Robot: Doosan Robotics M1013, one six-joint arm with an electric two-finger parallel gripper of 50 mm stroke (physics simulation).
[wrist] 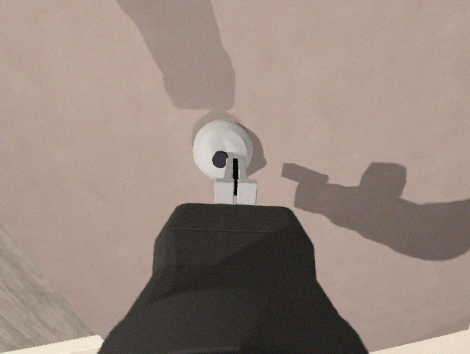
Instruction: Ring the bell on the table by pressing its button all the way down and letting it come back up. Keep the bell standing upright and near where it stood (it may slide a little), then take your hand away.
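Frame: origin at the arm's base, x ahead, y left, z up, level; centimetres.
Seen in the pictures: gripper, between the fingertips: (234,169).
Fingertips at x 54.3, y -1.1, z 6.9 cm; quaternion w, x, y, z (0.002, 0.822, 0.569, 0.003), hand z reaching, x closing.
A point is followed by its place in that frame.
The bell (214,137) @(x 51.3, y -2.6, z 1.1 cm) is a pale grey-white dome on the table, a little above and left of the middle of the wrist view, and looks upright. Its round black button (219,159) @(x 53.5, y -2.6, z 3.7 cm) shows in the lower part of the dome, just left of the fingertips. My gripper (234,169) @(x 54.3, y -1.1, z 6.9 cm) is shut with nothing between its fingers. Its tips overlap the lower right part of the bell in this view. The tips hide part of the dome and perhaps the button's right edge. How high they are above the bell I cannot tell.
The table top (100,125) @(x 44.9, y -17.9, z -2.9 cm) is pinkish brown. Dark shadows of the arm and gripper lie above the bell and to its right. A grey wood-grained surface (30,295) shows at the lower left. Cream-coloured edges (55,344) (430,344) show at the bottom left and bottom right.
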